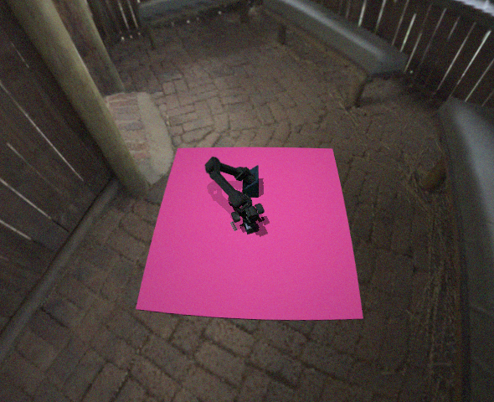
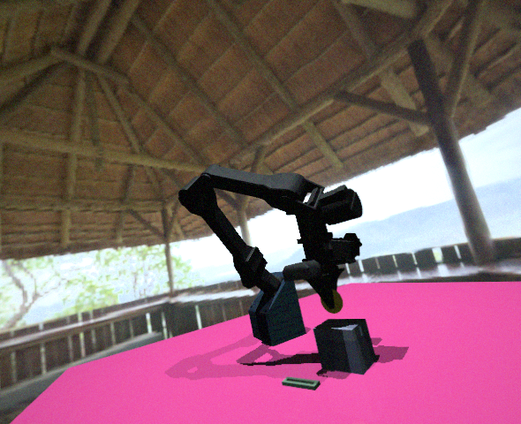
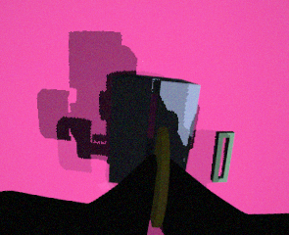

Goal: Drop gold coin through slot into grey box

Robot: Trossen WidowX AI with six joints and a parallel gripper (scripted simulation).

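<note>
Right now my gripper tip is 1 cm below the gold coin.
</note>
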